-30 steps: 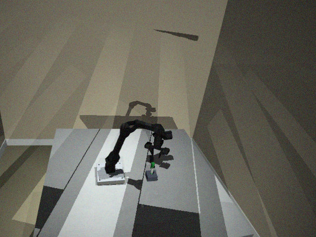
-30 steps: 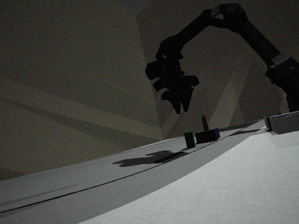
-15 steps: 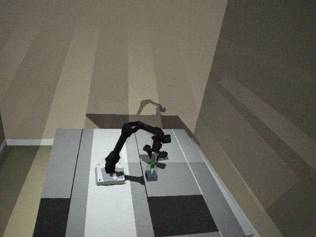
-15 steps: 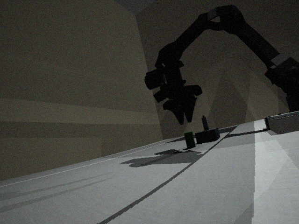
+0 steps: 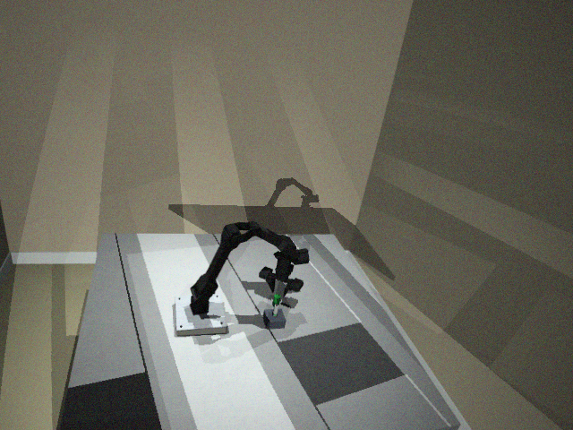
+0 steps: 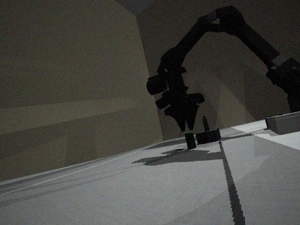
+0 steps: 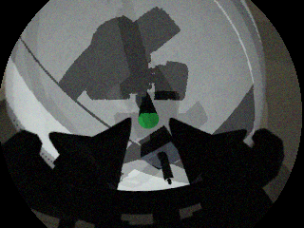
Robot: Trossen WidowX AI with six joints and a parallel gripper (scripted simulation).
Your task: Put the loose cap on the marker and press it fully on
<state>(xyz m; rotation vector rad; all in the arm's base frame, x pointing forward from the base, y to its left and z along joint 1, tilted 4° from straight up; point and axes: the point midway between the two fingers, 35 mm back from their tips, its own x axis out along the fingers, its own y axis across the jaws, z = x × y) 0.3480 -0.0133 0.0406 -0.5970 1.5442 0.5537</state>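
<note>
My gripper tip is 3 cm above the green marker cap.
</note>
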